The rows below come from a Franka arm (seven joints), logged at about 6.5 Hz.
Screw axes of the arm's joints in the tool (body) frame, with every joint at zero. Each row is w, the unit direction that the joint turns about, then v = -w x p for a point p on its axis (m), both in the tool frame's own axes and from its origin. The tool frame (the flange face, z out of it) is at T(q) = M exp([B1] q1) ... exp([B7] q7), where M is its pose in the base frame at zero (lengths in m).
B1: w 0 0 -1 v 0 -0.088 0
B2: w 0 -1 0 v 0.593 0 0.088
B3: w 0 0 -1 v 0 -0.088 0
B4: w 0 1 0 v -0.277 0 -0.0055
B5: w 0 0 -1 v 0 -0.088 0
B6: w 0 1 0 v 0.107 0 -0.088
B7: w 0 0 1 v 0 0 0
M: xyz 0.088 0 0.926 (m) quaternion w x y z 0 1 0 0
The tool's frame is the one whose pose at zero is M.
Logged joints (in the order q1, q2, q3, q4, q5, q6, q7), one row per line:
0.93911, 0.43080, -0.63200, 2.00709, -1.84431, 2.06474, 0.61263
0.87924, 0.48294, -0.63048, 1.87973, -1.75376, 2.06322, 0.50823
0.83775, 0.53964, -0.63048, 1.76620, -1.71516, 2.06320, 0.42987
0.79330, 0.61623, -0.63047, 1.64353, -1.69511, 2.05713, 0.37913
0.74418, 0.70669, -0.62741, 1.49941, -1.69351, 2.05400, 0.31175
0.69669, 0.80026, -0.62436, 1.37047, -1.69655, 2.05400, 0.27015
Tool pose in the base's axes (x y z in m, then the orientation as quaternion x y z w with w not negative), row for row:
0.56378, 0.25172, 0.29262, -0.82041, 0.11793, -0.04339, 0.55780
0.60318, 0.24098, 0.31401, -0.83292, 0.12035, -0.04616, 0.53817
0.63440, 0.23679, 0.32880, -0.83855, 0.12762, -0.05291, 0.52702
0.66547, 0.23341, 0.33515, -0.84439, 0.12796, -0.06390, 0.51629
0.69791, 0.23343, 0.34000, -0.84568, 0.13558, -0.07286, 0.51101
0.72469, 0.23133, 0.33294, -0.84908, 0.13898, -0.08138, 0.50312
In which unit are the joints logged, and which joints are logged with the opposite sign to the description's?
The joints are logged in radians. Opposite sign: q4, q5, q7.
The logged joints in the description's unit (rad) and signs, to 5 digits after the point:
0.93911, 0.43080, -0.63200, -2.00709, 1.84431, 2.06474, -0.61263
0.87924, 0.48294, -0.63048, -1.87973, 1.75376, 2.06322, -0.50823
0.83775, 0.53964, -0.63048, -1.76620, 1.71516, 2.06320, -0.42987
0.79330, 0.61623, -0.63047, -1.64353, 1.69511, 2.05713, -0.37913
0.74418, 0.70669, -0.62741, -1.49941, 1.69351, 2.05400, -0.31175
0.69669, 0.80026, -0.62436, -1.37047, 1.69655, 2.05400, -0.27015

